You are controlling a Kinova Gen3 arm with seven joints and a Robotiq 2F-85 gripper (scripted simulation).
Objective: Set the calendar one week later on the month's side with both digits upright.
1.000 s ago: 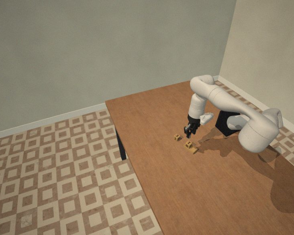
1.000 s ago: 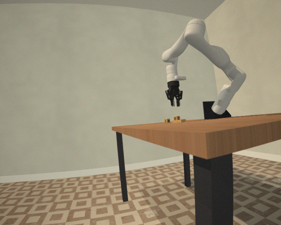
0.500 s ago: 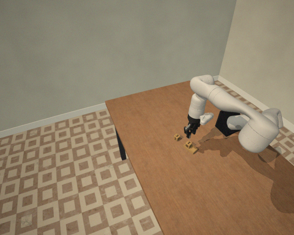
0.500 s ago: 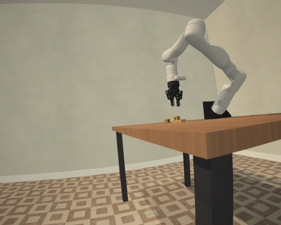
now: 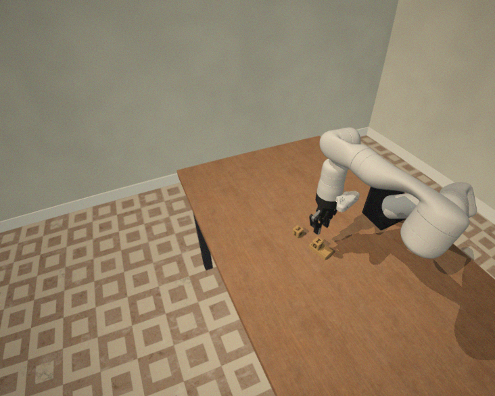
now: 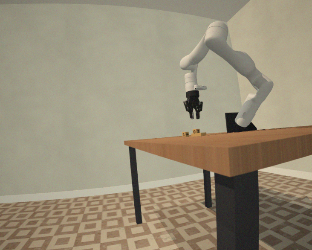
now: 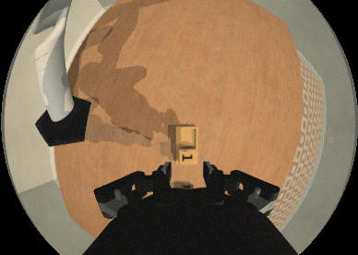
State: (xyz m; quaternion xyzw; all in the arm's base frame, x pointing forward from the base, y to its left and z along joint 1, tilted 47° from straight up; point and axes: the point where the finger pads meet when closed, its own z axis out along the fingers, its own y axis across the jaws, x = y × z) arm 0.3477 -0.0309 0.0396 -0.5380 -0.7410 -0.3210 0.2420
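My hand is 1 cm past the tray, 2 cm to the right of it and 10 cm above it.
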